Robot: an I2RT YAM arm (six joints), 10 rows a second.
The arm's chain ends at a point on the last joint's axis. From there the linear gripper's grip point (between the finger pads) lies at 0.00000 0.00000 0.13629 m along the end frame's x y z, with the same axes.
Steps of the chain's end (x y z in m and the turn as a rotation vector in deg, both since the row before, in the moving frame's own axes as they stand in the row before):
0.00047 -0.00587 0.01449 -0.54 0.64 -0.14
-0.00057 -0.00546 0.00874 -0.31 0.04 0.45
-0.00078 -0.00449 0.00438 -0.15 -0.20 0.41
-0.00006 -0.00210 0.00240 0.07 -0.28 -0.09
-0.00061 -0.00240 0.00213 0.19 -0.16 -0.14
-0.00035 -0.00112 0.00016 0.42 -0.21 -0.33
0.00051 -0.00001 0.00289 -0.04 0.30 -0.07
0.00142 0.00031 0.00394 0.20 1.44 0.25
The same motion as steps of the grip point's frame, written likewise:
0.00199 -0.00459 0.01448 -0.54 0.64 -0.14
-0.00048 -0.00472 0.00874 -0.31 0.04 0.45
-0.00126 -0.00413 0.00438 -0.15 -0.20 0.41
-0.00073 -0.00227 0.00240 0.07 -0.28 -0.09
-0.00099 -0.00285 0.00213 0.19 -0.16 -0.14
-0.00085 -0.00212 0.00016 0.42 -0.21 -0.33
0.00122 0.00008 0.00289 -0.04 0.30 -0.07
0.00485 -0.00016 0.00390 0.20 1.44 0.25

